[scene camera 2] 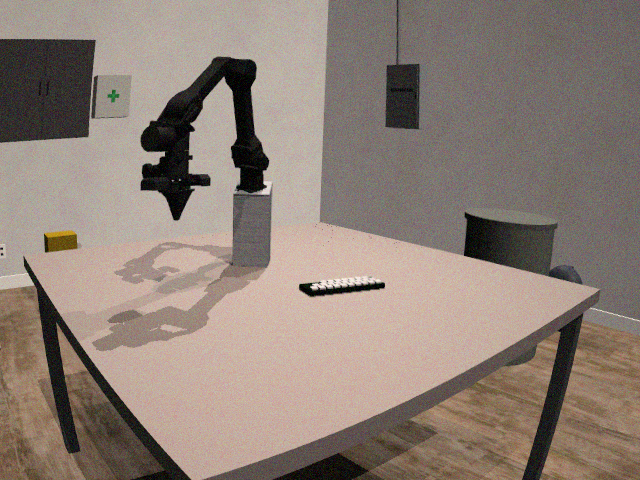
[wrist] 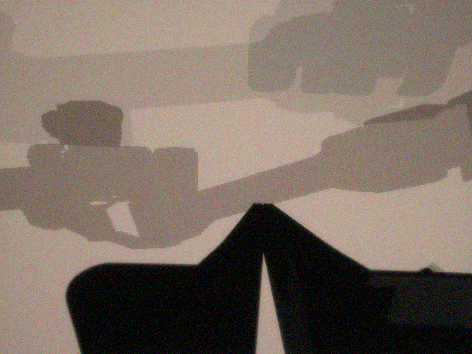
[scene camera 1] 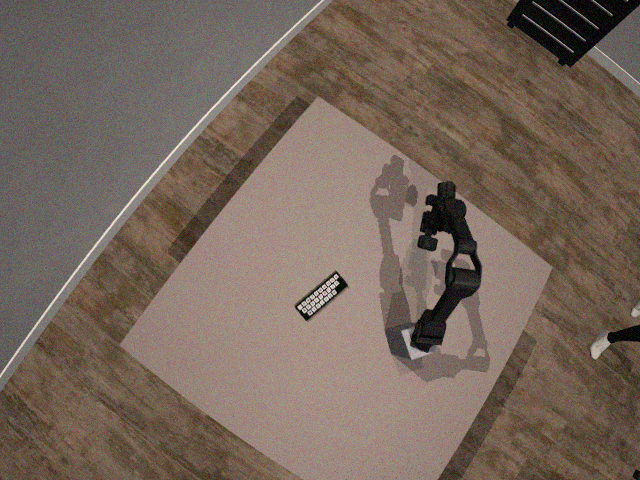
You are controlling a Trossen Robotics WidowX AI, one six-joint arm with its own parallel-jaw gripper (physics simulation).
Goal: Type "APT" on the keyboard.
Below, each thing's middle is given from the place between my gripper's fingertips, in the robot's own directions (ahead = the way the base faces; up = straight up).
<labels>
The black keyboard (scene camera 1: pixel 335 284) lies 35 cm to the left of my hand, 22 cm ahead of it and 17 cm below it.
</labels>
